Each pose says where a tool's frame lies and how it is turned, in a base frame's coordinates. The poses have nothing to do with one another.
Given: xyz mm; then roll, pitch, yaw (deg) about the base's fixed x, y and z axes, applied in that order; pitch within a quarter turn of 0, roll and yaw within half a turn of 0.
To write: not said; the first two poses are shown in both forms.
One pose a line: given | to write
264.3 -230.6 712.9 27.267 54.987 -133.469 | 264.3 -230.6 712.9 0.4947 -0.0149 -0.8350 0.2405
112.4 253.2 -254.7 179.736 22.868 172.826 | 112.4 253.2 -254.7 0.0609 0.9783 -0.0101 0.1980
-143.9 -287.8 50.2 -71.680 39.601 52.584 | -143.9 -287.8 50.2 -0.6155 0.0022 0.5157 0.5960
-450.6 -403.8 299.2 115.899 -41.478 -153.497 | -450.6 -403.8 299.2 -0.0012 -0.8146 -0.4143 0.4059
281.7 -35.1 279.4 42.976 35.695 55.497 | 281.7 -35.1 279.4 0.1758 0.4147 0.3130 0.8361
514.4 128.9 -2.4 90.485 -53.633 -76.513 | 514.4 128.9 -2.4 0.3010 -0.6418 -0.1375 0.6918
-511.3 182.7 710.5 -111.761 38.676 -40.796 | -511.3 182.7 710.5 -0.6674 0.4464 0.0725 0.5916
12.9 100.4 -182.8 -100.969 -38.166 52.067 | 12.9 100.4 -182.8 -0.5638 -0.5069 0.0373 0.6510
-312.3 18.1 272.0 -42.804 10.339 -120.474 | -312.3 18.1 272.0 -0.1076 0.3571 -0.7886 0.4888
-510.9 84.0 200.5 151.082 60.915 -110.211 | -510.9 84.0 200.5 -0.5813 0.6122 0.4573 0.2795
